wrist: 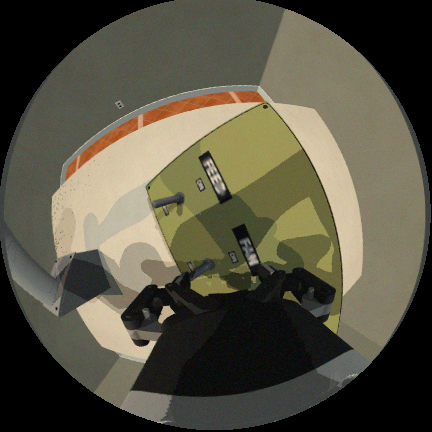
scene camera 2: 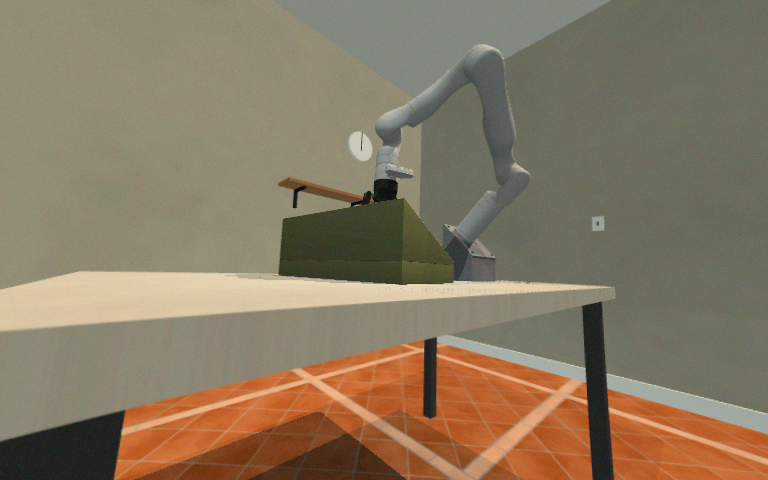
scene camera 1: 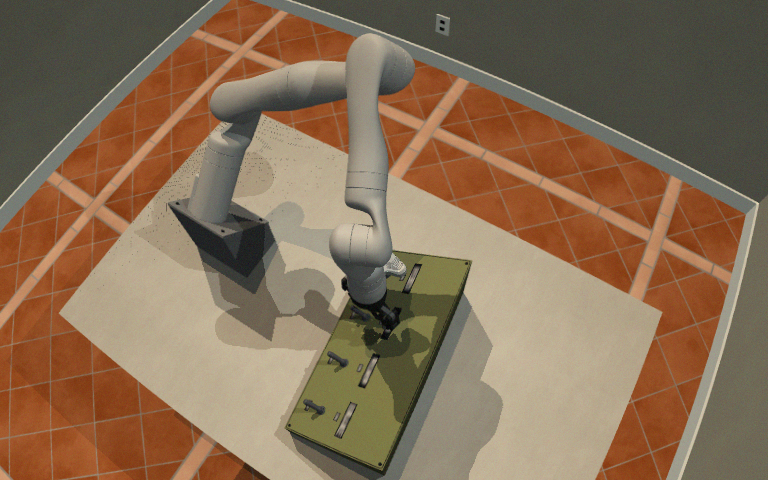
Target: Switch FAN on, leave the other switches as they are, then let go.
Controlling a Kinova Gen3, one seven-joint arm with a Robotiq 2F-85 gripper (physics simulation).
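Pixels of known places: gripper, between the fingertips: (wrist: 223,275) (scene camera 1: 371,313); arm's base, origin of its link: (wrist: 51,292) (scene camera 2: 464,235) (scene camera 1: 208,214).
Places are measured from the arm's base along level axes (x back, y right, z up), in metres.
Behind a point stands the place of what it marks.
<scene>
The FAN nameplate (wrist: 246,250) @[x -0.509, y 0.055, z -0.063 m] shows in the wrist view on the sloped green panel (scene camera 1: 370,433) @[x -0.572, y 0.306, z -0.029 m] (scene camera 2: 339,243) @[x -0.629, y 0.074, z -0.095 m] (wrist: 280,130) @[x -0.615, y -0.073, z -0.008 m]. The grey FAN lever (scene camera 1: 358,313) @[x -0.431, y 0.062, z -0.074 m] (wrist: 204,268) @[x -0.441, y 0.057, z -0.078 m] leans away from its ON plate (wrist: 233,257) @[x -0.488, y 0.059, z -0.074 m], toward the panel's low edge. My gripper (wrist: 223,275) @[x -0.467, y 0.062, z -0.034 m] is open, low over the panel at FAN, with nothing held. In the wrist view the lever shows near the left fingertip, and the right fingertip is by the nameplate's lower end. Contact cannot be told. In scene camera 2 the panel hides the fingertips.
The FEED lever (wrist: 168,200) @[x -0.435, y -0.061, z -0.074 m] and its nameplate (scene camera 1: 412,278) @[x -0.513, y -0.062, z -0.061 m] (wrist: 215,177) @[x -0.513, y -0.058, z -0.061 m] are on one side of FAN. Two more levers (scene camera 1: 337,358) @[x -0.432, y 0.178, z -0.073 m] (scene camera 1: 313,406) @[x -0.431, y 0.298, z -0.073 m] stand on the other side. The panel rests on the table (scene camera 1: 566,350) @[x -0.930, y -0.081, z -0.191 m] (scene camera 2: 169,308) @[x -1.057, y -0.256, z -0.190 m], beside the arm's dark base (scene camera 1: 243,246) @[x -0.096, y 0.019, z -0.067 m] (wrist: 82,280) @[x -0.098, y 0.001, z -0.089 m].
</scene>
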